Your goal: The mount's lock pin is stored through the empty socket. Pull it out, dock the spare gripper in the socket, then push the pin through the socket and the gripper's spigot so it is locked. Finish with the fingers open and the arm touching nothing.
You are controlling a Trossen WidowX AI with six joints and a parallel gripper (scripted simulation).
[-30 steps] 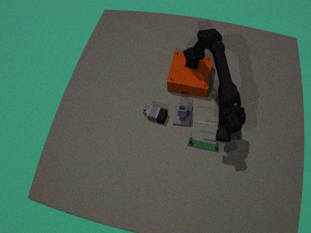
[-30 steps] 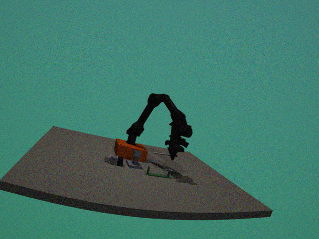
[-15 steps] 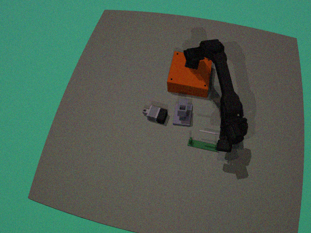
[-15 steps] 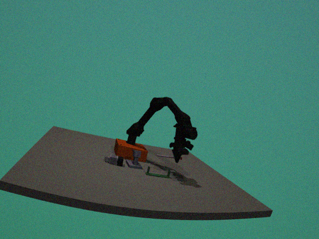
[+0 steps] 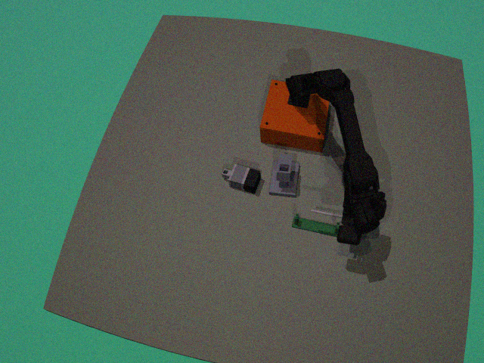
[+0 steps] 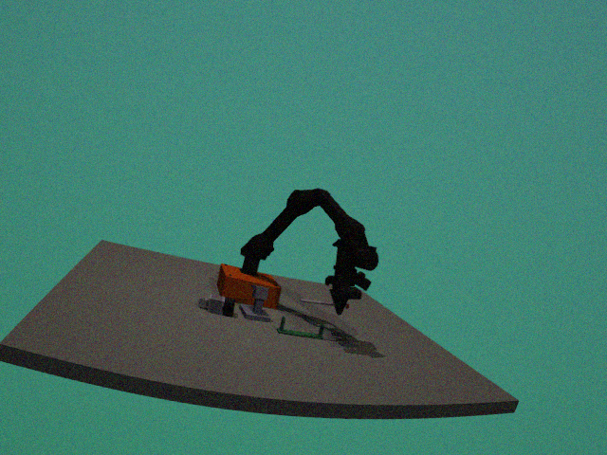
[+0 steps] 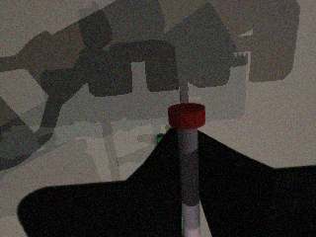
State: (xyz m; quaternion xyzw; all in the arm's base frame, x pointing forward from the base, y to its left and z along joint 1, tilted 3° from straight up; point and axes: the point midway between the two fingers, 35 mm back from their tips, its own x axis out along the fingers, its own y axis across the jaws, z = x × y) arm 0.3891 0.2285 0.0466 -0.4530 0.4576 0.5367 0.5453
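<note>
My gripper tip is 100 mm to the left of the green rack and 60 mm above it. The rest, counted from my gripper tip: spare gripper: 360 mm to the right, 100 mm behind, 60 mm below; grey mount: 230 mm to the right, 130 mm behind, 30 mm below.
</note>
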